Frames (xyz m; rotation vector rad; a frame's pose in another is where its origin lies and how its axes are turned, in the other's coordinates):
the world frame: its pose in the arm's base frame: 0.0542 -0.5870 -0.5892 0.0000 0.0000 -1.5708
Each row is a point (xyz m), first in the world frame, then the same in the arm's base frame.
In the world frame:
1: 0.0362 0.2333 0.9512
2: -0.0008 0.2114 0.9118
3: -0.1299 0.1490 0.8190
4: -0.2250 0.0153 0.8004
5: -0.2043 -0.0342 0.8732
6: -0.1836 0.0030 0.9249
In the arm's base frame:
1: 0.2875 -0.6232 0.3620
2: 0.2656 -0.5862 0.3226
3: 0.2032 -0.4571 0.2298
4: 0.0695 -0.3620 0.2112
5: 0.0200 -0.3827 0.2840
6: 0.0572 -0.4034 0.3357

